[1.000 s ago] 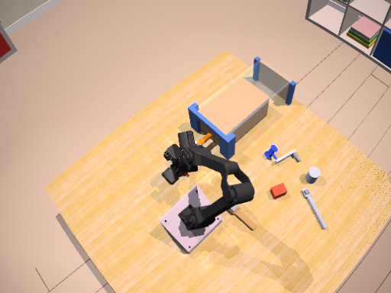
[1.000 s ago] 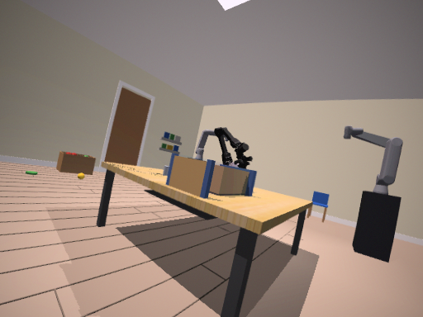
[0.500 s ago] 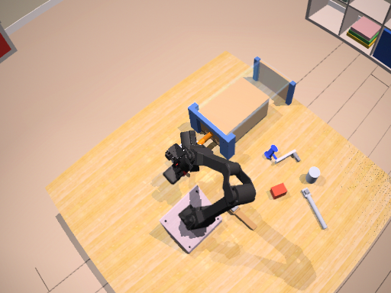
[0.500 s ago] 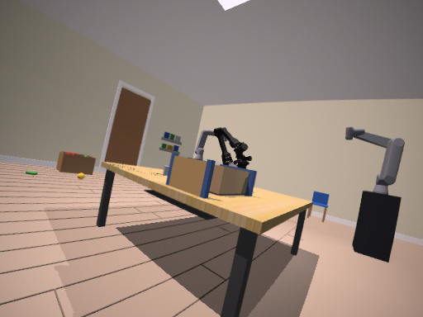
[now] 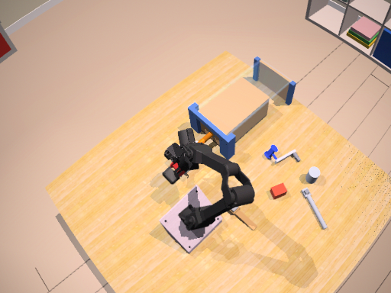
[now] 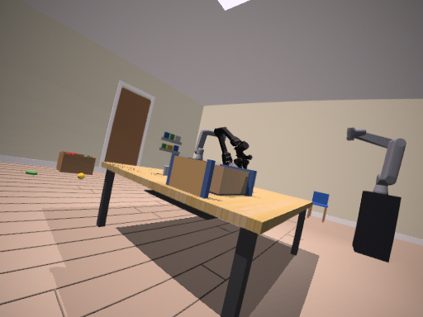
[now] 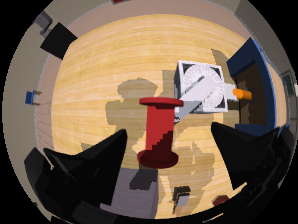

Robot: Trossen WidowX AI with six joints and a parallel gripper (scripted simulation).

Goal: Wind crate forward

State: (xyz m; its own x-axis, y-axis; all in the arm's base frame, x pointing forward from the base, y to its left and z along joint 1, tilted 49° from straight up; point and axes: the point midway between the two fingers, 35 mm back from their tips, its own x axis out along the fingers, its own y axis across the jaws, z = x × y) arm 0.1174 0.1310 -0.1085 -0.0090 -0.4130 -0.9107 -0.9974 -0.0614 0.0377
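Now: gripper tip 10 mm past the red knob and 10 mm above it. Round my gripper tip: blue steel frame 230 mm ahead, 60 mm to the left, 40 mm below; then winch 50 mm ahead, 60 mm to the left, 110 mm below; then crank handle 20 mm ahead, 20 mm to the left, 40 mm below.
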